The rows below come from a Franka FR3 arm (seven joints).
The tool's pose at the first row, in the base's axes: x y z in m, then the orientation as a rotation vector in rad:
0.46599, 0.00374, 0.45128, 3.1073, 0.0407, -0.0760
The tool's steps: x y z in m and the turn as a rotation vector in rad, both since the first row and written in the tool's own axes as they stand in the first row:
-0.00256, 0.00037, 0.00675, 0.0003, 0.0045, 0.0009
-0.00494, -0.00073, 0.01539, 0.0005, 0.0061, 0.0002
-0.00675, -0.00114, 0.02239, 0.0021, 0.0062, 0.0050
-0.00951, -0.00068, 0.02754, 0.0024, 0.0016, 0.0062
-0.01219, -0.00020, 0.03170, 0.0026, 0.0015, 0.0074
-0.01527, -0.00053, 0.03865, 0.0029, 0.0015, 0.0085
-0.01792, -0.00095, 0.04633, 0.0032, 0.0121, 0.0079
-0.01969, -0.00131, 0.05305, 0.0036, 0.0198, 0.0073
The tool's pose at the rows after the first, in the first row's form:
0.46312, 0.00308, 0.44468, 3.1078, 0.0394, -0.0690
0.46029, 0.00383, 0.43614, 3.1081, 0.0405, -0.0665
0.45814, 0.00395, 0.42922, 3.1097, 0.0330, -0.0663
0.45514, 0.00325, 0.42423, 3.1097, 0.0310, -0.0735
0.45228, 0.00256, 0.42023, 3.1099, 0.0292, -0.0736
0.44886, 0.00258, 0.41343, 3.1102, 0.0274, -0.0736
0.44583, 0.00267, 0.40588, 3.1110, 0.0286, -0.0571
0.44373, 0.00276, 0.39925, 3.1117, 0.0298, -0.0452

